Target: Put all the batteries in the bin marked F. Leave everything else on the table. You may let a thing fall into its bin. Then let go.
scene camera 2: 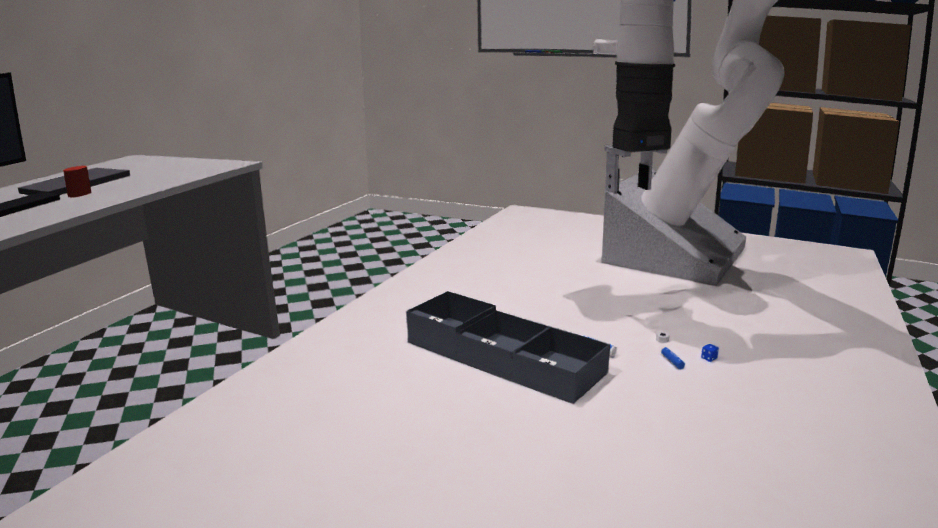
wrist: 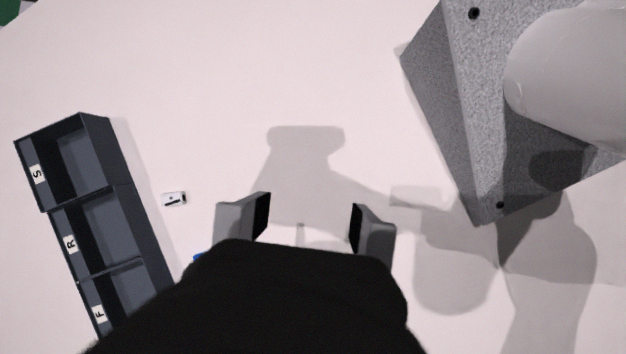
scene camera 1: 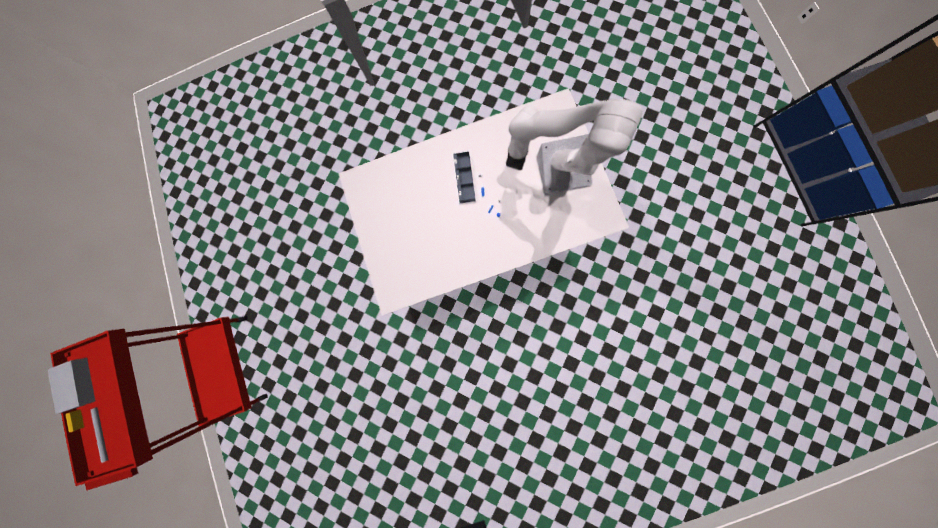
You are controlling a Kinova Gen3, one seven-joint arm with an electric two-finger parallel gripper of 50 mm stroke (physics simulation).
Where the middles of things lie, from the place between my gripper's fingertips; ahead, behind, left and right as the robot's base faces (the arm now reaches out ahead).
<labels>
I see the dark three-compartment bin tray (scene camera 2: 564,365) 21 cm ahead of my hand, 12 cm to the right of it and 15 cm below it.
</labels>
